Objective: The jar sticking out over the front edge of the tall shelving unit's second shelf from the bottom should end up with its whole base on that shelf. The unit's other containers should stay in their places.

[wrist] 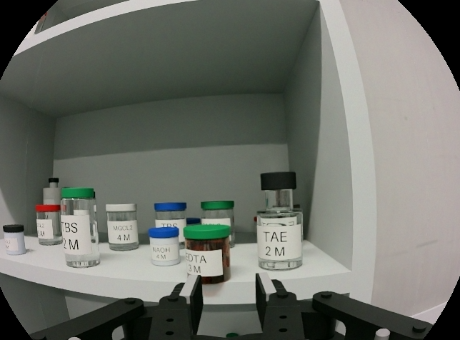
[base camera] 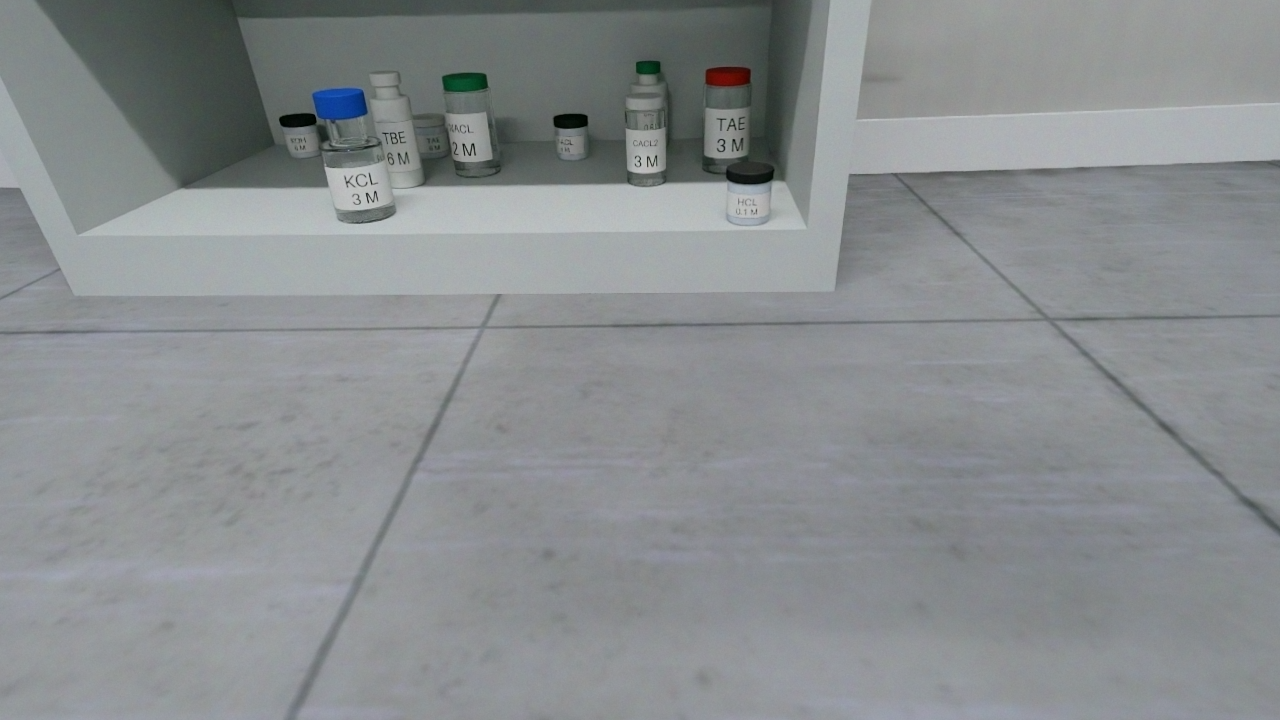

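Frame: origin at the arm's base, x ahead, y left, z up, level; metres.
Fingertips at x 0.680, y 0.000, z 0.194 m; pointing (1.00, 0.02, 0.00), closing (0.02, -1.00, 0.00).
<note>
Offsets run from my fingertips to a thing's middle. "pt": to the spot under its first point. Level surfaces: height alone.
The jar labelled EDTA 3 M (wrist: pixel 207 252), brown with a green lid, stands upright at the front edge of the second shelf (wrist: pixel 120 265) in the wrist view, its base reaching over the edge. My gripper (wrist: pixel 228 288) is partly open and empty, in front of the shelf edge. Its left fingertip shows just below the jar's base; its right fingertip is to the right, below the gap between the jar and the TAE 2 M bottle (wrist: pixel 280 245). How far the fingertips are from the jar is hard to tell. The base camera view does not show the gripper or this jar.
A NAOH jar (wrist: pixel 165 247) stands close left of the EDTA jar, with blue-lidded TBS (wrist: pixel 170 215) and green-lidded (wrist: pixel 217 212) jars behind. MGCL2 (wrist: pixel 122 227) and tall TBS (wrist: pixel 81 227) stand farther left. The bottom shelf @(dz -0.514 m) (base camera: pixel 519 210) holds KCL @(pt dx +0.219, dy +0.351, dz -0.465 m) (base camera: pixel 358 183) and HCL @(dx +0.210, dy -0.100, dz -0.484 m) (base camera: pixel 748 197) near its front.
</note>
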